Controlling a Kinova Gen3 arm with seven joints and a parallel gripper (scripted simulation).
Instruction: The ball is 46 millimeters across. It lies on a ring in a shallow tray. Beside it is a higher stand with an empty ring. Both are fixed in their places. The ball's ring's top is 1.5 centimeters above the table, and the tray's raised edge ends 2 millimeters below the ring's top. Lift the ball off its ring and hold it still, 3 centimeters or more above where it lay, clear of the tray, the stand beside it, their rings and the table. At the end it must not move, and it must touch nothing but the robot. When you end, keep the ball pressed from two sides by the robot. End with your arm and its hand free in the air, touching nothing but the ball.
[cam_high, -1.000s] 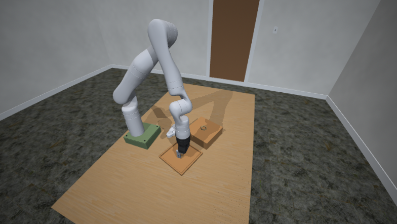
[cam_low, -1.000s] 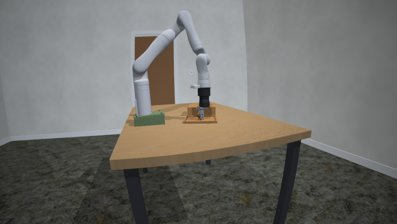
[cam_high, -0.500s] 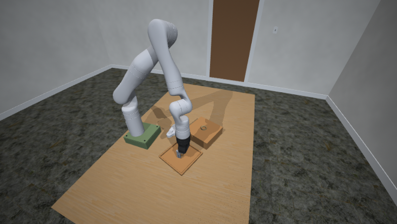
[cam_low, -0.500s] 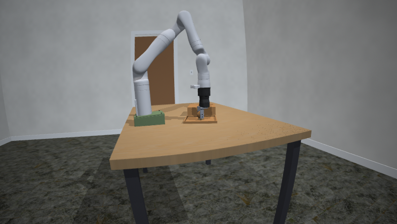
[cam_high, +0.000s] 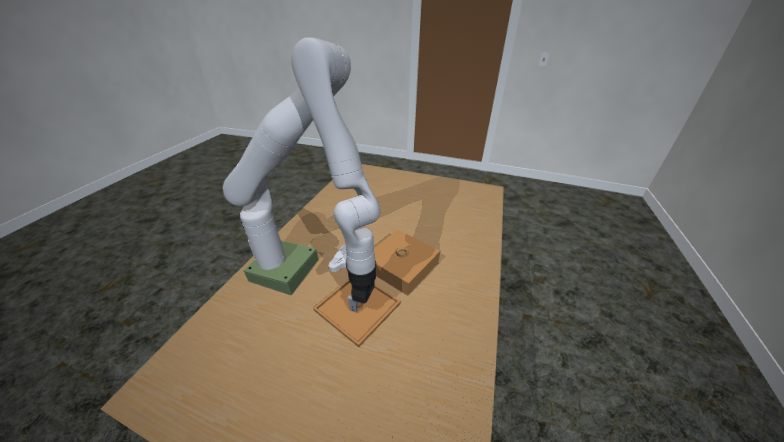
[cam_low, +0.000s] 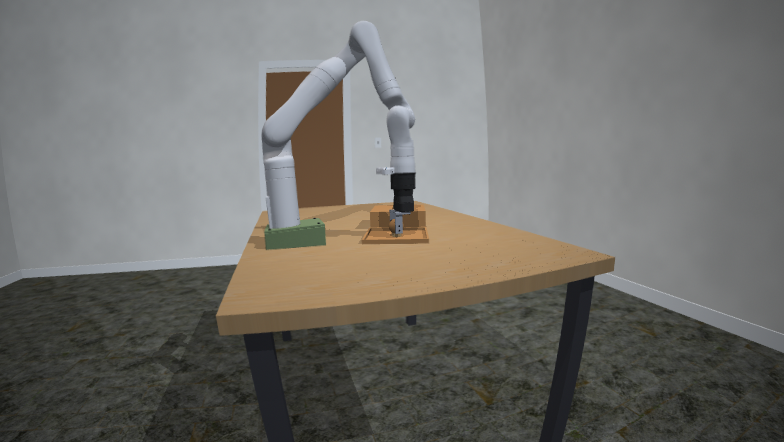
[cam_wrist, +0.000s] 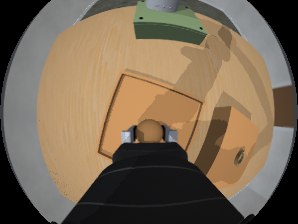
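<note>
Now: the tray 3 cm below my hand. From my hand the other things lie so: stand (22 cm to the left, 5 cm ahead, 1 cm above); then ball (right at my hand).
</note>
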